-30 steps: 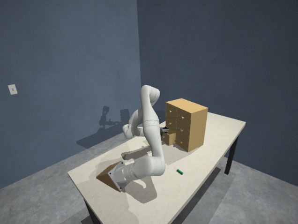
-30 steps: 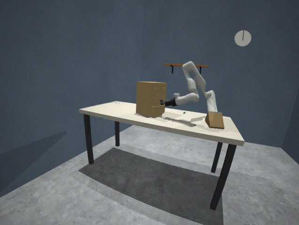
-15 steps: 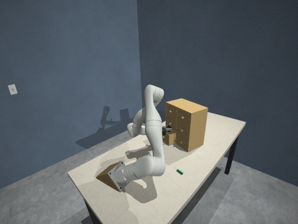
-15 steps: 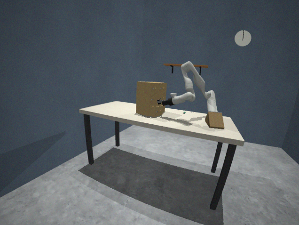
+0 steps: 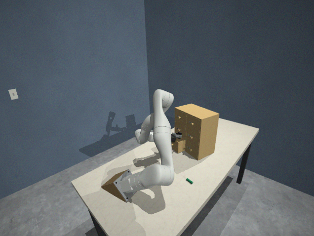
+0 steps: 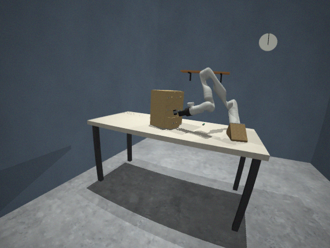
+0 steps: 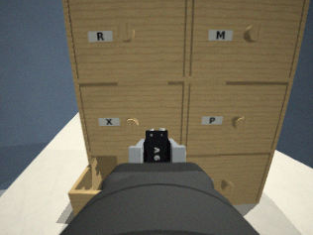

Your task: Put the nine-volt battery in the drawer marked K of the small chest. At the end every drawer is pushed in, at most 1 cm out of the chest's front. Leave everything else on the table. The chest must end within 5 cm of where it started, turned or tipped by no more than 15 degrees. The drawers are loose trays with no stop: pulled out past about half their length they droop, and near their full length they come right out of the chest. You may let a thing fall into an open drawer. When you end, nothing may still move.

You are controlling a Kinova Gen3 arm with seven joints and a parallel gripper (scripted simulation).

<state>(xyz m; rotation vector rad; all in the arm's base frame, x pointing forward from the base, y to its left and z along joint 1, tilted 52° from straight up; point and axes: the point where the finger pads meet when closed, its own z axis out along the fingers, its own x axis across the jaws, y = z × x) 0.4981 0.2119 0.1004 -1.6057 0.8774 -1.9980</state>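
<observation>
The nine-volt battery is 10 mm ahead of my hand and 10 mm above it. Also, from my hand: green cylinder 270 mm to the right, 230 mm behind, 140 mm below.
</observation>
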